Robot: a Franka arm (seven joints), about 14 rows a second.
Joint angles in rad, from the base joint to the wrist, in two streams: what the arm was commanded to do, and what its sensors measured. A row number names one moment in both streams.
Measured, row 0:
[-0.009 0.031 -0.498 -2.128 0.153 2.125 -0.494]
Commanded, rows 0 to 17:
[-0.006 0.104 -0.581 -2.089 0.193 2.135 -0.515]
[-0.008 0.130 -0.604 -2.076 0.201 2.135 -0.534]
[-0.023 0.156 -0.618 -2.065 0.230 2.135 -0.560]
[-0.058 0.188 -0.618 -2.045 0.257 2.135 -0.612]
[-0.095 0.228 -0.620 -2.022 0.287 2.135 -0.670]
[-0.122 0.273 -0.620 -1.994 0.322 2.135 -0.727]
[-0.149 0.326 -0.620 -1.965 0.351 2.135 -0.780]
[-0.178 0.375 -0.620 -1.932 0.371 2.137 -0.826]
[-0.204 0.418 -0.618 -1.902 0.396 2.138 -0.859]
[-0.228 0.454 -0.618 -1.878 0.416 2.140 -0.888]
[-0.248 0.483 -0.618 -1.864 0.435 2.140 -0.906]
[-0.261 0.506 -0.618 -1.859 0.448 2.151 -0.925]
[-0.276 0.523 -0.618 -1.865 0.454 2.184 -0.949]
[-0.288 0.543 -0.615 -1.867 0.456 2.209 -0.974]
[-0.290 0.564 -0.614 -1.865 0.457 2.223 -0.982]
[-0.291 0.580 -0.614 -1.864 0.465 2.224 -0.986]
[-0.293 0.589 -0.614 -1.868 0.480 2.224 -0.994]
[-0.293 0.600 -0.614 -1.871 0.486 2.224 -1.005]
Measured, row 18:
[-0.281 0.572 -0.620 -1.895 0.454 2.225 -0.968]
